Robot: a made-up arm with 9 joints.
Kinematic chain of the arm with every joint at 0, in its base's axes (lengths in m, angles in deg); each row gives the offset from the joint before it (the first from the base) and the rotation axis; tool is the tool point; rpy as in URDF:
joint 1: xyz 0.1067 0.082 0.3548 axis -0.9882 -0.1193 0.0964
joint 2: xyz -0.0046 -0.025 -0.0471 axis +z
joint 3: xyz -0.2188 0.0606 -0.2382 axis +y
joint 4: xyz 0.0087 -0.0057 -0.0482 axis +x
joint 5: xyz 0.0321 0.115 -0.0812 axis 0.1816 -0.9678 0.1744
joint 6: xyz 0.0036 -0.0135 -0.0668 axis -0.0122 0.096 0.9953
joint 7: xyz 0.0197 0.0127 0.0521 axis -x
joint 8: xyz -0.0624 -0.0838 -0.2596 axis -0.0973 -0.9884 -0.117
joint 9: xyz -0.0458 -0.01 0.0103 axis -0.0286 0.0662 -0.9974
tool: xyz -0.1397 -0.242 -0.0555 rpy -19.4 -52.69 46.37
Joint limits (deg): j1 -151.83..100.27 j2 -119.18..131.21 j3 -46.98..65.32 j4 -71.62..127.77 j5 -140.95..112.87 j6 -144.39..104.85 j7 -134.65..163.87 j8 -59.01..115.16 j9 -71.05..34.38
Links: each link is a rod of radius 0.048 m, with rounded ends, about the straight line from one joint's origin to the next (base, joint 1, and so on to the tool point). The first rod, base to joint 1, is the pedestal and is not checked.
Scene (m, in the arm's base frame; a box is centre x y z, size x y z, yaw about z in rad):
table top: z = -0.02
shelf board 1: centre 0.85 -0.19 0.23 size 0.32 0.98 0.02 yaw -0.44
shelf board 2: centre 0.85 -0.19 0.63 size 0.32 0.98 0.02 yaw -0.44
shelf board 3: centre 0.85 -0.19 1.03 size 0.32 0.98 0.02 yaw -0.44
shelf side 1: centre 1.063 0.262 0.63 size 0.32 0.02 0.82 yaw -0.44
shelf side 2: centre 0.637 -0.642 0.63 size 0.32 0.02 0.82 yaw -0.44
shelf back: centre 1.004 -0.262 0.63 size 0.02 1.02 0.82 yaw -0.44
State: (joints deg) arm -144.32 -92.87 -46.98 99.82 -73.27 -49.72 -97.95 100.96 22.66
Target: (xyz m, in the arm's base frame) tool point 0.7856 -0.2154 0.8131
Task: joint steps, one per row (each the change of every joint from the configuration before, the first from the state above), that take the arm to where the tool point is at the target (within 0.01 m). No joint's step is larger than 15 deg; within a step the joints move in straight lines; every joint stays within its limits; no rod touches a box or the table.
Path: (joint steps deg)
1: 8.32 11.37 2.31 1.44 3.95 -8.47 -6.06 3.55 2.93
2: 8.32 11.36 2.30 1.43 3.95 -8.48 -6.06 3.55 2.93
3: 8.32 11.37 2.31 1.44 3.96 -8.47 -6.05 3.55 2.93
4: 8.32 11.36 2.30 1.43 3.95 -8.48 -6.06 3.55 2.93
5: 6.22 -5.79 4.70 3.93 -4.54 10.31 6.70 -1.48 -8.24
6: 6.21 -5.80 4.70 3.93 -4.54 10.30 6.71 -1.47 -8.24
7: 6.22 -5.80 4.71 3.92 -4.54 10.30 6.70 -1.48 -8.24
8: -12.90 -4.84 -5.84 -4.63 -3.94 1.77 4.95 -3.15 2.39
9: -12.90 -4.85 -5.83 -4.63 -3.93 1.76 4.95 -3.15 2.38
10: -12.90 -4.84 -5.83 -4.63 -3.94 1.77 4.95 -3.15 2.39
11: -12.90 -4.85 -5.83 -4.63 -3.94 1.76 4.95 -3.14 2.38

